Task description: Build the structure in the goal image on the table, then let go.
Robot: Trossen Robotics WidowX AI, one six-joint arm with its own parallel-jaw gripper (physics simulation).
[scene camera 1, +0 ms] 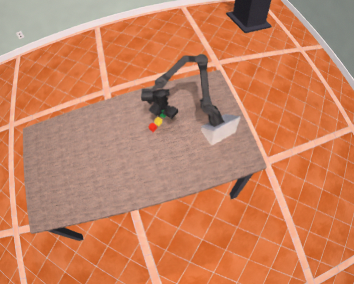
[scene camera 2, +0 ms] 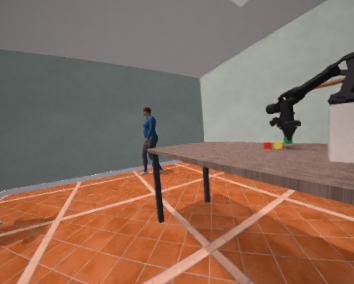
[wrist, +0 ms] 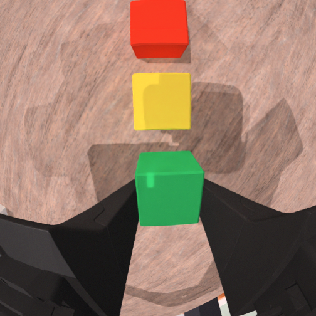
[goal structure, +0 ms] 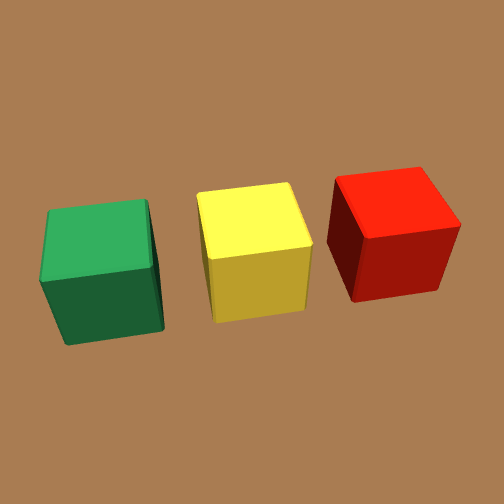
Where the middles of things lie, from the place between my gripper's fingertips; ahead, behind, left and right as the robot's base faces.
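As for the yellow cube [wrist: 161, 101], my hand is 20 mm above it, 20 mm to the right of it and 40 mm short of it. The green cube [wrist: 169, 185], counted from that same hand, is right at it.
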